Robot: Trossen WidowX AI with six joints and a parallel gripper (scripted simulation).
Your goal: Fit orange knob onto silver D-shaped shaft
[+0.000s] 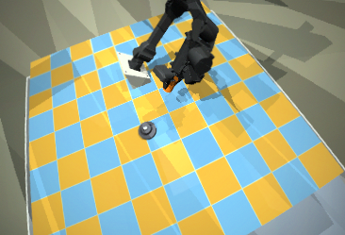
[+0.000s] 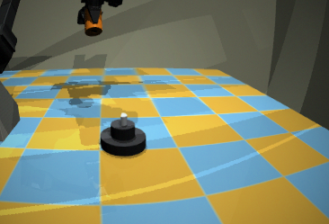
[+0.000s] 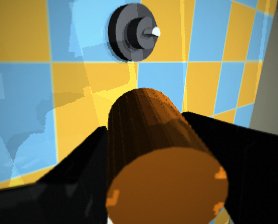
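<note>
The orange knob is 10 mm behind my gripper tip, 20 mm to the left of it and 30 mm above it. From my gripper tip the other things lie so: round pedestal (70 mm ahead, 150 mm to the right, 170 mm below).
</note>
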